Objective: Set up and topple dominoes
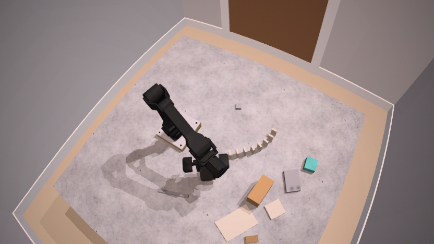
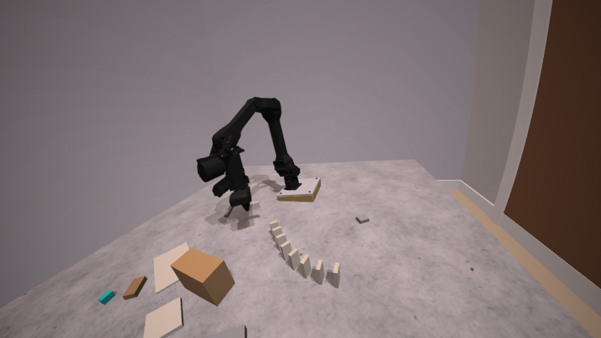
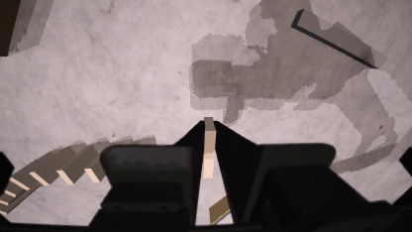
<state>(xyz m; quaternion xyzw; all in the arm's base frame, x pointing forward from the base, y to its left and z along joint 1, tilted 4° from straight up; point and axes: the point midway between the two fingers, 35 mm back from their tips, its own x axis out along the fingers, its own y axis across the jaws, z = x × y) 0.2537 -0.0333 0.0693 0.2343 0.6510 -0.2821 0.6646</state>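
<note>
My gripper tip is 25 cm short of the cream flat panel, 9 cm to the left of it and 6 cm above it. The rest, counted from my gripper tip: orange box: 24 cm ahead, 8 cm to the left, 2 cm below; then grey strip: 5 cm behind, 18 cm to the right, 6 cm below; then small cream tile: 34 cm ahead, 6 cm to the left, 6 cm below.
</note>
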